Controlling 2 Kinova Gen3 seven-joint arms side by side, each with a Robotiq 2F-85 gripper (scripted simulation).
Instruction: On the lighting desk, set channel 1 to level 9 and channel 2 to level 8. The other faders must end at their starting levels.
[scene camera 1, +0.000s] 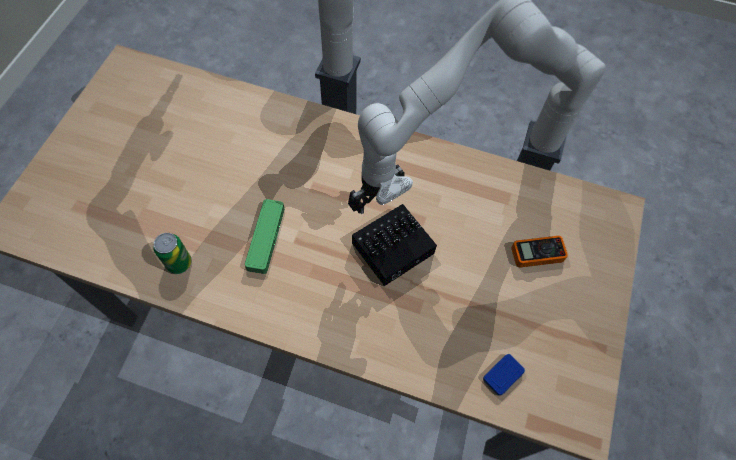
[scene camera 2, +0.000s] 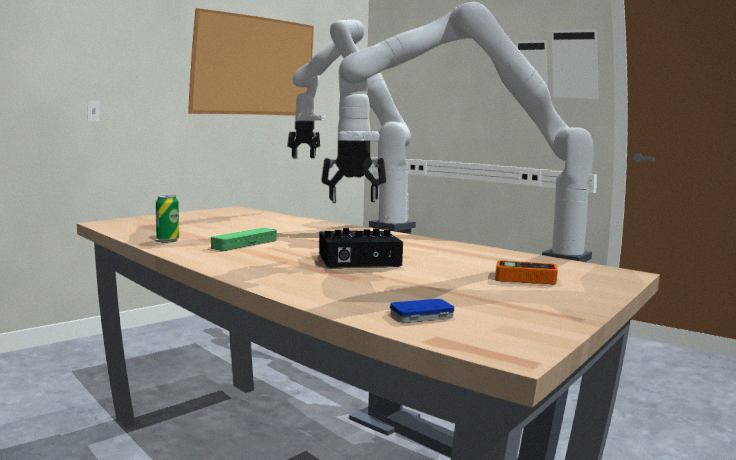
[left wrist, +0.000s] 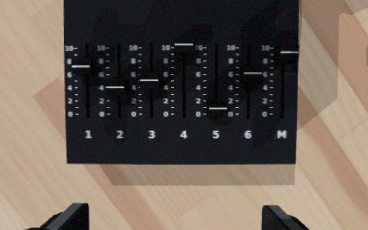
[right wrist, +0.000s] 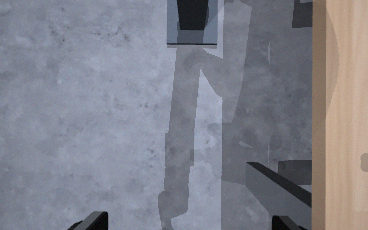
green case: scene camera 1; scene camera 2; not seen in the left wrist view (out of frame); not seen in the right wrist view (out of frame)
blue box: scene camera 1; scene camera 2; not seen in the left wrist view (out of frame); not seen in the right wrist view (out of frame)
same spot on blue box: (scene camera 1: 508, 370) = (scene camera 2: 429, 304)
same spot on green case: (scene camera 1: 264, 238) = (scene camera 2: 241, 233)
